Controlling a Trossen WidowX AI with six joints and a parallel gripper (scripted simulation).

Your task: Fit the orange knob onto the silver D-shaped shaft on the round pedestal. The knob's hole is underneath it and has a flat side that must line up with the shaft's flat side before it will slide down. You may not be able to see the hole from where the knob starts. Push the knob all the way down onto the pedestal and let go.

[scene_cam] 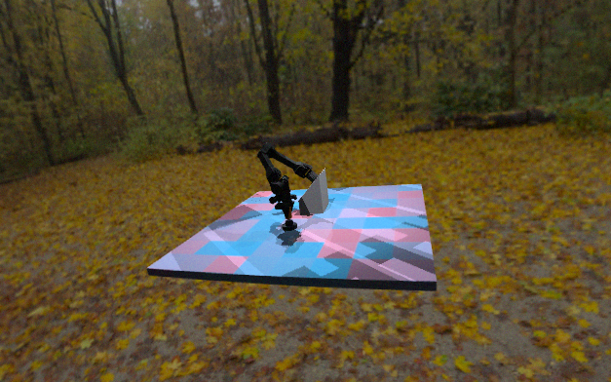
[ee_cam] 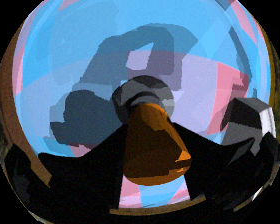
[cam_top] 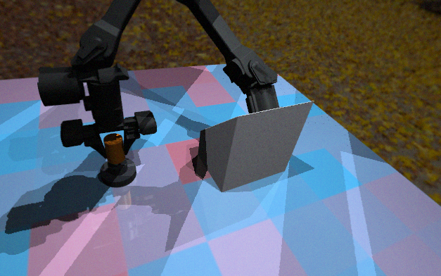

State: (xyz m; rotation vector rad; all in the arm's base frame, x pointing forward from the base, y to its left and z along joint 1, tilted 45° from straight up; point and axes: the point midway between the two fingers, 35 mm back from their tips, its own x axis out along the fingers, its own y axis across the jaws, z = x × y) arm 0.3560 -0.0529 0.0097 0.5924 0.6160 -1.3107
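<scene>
Right now my gripper tip is 4 cm above the round pedestal. From my gripper tip the other things lie so: orange knob (3 cm above).
</scene>
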